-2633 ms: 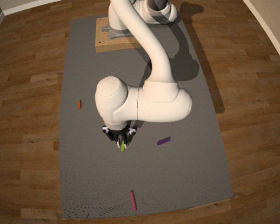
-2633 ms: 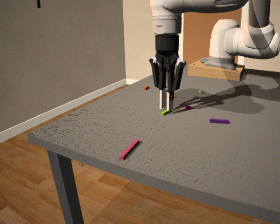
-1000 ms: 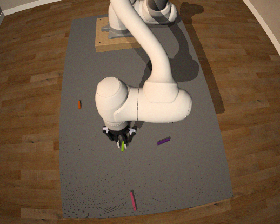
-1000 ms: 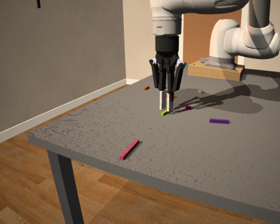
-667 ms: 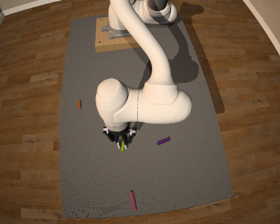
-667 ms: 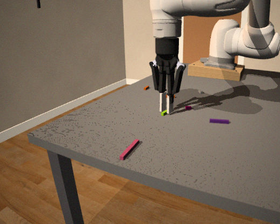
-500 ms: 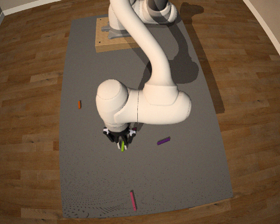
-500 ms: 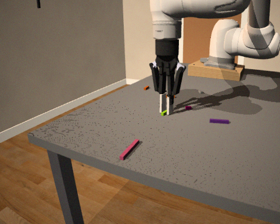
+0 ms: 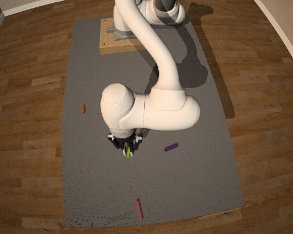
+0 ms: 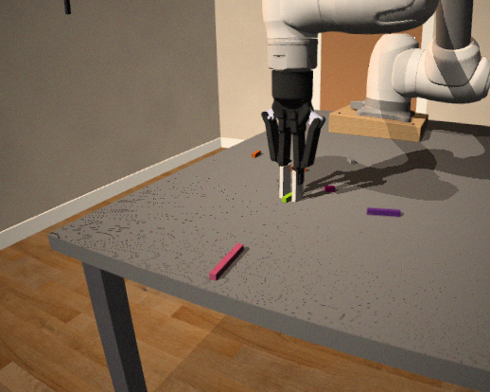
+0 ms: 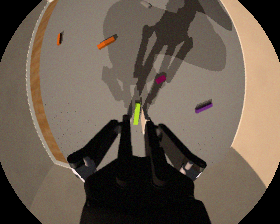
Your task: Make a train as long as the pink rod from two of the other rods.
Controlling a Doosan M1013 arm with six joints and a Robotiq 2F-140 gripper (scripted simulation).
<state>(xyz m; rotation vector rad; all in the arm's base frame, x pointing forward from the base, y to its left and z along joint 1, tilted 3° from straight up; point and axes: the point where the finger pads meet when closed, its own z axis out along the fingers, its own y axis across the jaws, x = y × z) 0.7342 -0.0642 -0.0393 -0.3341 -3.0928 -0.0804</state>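
My hand is 30 mm above the lime rod. The rest, counted from my hand: purple rod: 180 mm to the left, 30 mm below; magenta rod: 70 mm behind, 60 mm to the left, 30 mm below; pink rod: 270 mm ahead, 30 mm below, 10 mm to the left.
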